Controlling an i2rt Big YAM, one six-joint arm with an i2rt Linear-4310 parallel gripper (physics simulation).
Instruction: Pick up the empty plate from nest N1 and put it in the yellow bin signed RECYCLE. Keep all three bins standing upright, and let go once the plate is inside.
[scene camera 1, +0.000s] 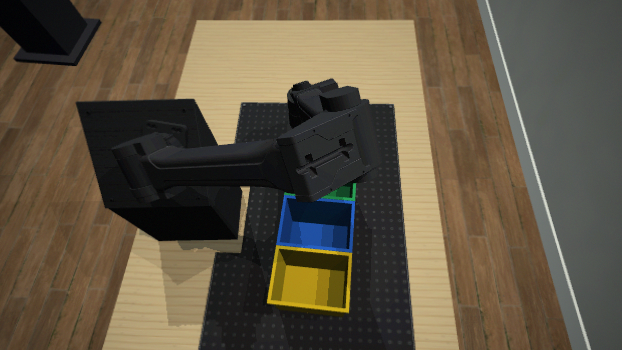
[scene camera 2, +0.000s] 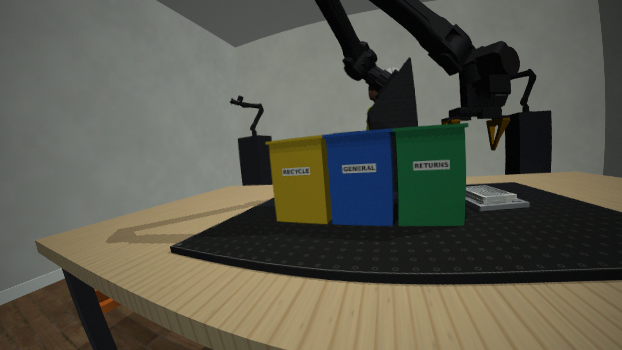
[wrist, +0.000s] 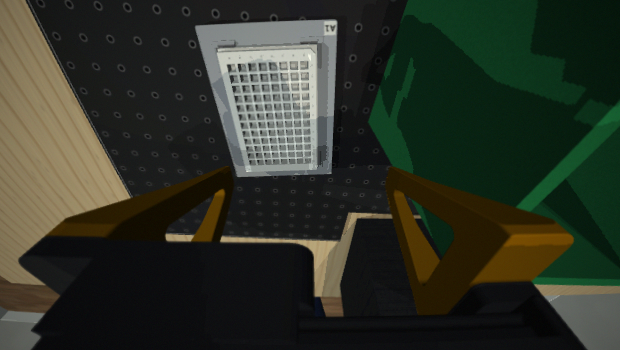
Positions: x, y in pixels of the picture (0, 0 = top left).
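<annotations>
Distances from the lens: my gripper (scene camera 2: 474, 151), 59 cm from the lens; a yellow recycle bin (scene camera 2: 299, 166), 44 cm from the lens; a green returns bin (scene camera 2: 431, 160), 40 cm from the lens. The green returns bin is nearer to the lens than my gripper.
</annotations>
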